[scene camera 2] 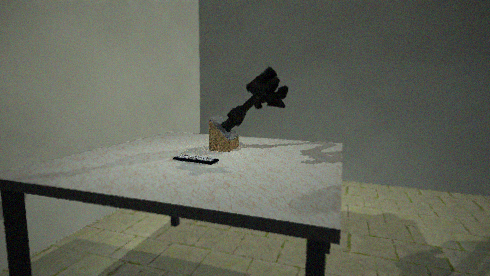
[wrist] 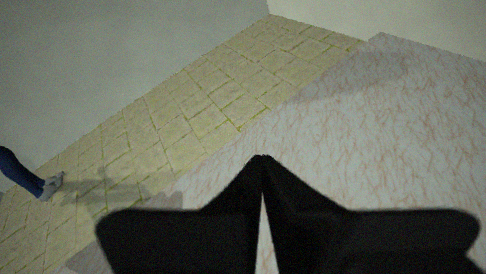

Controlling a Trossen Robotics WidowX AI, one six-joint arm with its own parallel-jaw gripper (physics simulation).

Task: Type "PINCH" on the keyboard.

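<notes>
A black keyboard with light, speckled key tops lies flat on the table in the scene view, in front of the arm's base; single keys are too small to read. The keyboard does not show in the wrist view. My gripper is shut and empty, its two black fingertips meeting at a point. It is high above the table, to the right of the keyboard in the scene view. In the wrist view the fingers point out over the pale tabletop near its edge.
The arm stands on a wooden wedge block on the table, just behind the keyboard. The table's dark front edge runs across the scene view. In the wrist view, a person's blue-clad leg and foot show on the floor at the left.
</notes>
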